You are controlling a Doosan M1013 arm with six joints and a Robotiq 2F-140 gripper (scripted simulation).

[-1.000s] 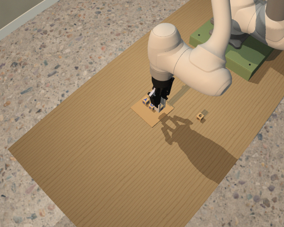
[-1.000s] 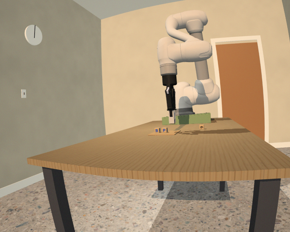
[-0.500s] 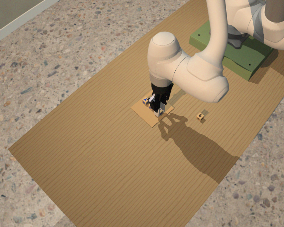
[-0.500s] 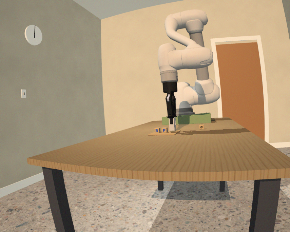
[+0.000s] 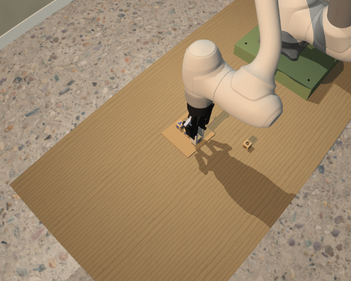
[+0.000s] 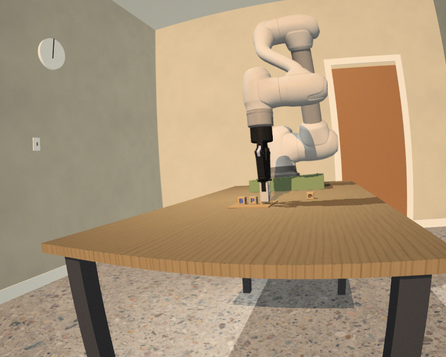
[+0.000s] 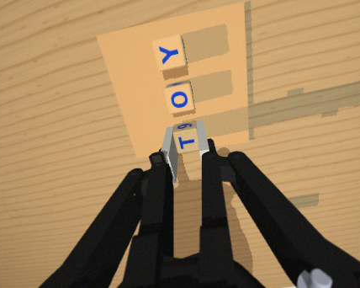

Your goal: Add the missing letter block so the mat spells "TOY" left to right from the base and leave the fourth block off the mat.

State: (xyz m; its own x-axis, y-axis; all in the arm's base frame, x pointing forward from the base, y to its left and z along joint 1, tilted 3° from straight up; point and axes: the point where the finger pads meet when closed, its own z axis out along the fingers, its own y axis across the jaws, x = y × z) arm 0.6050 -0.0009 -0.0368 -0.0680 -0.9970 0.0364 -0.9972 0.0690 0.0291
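Now: the T block 30 mm below my hand. From my hand the other things lie so: O block: 40 mm to the right, 30 mm below; then Y block: 80 mm to the right, 30 mm below, 10 mm behind; then tan mat: 40 mm to the right, 40 mm below.
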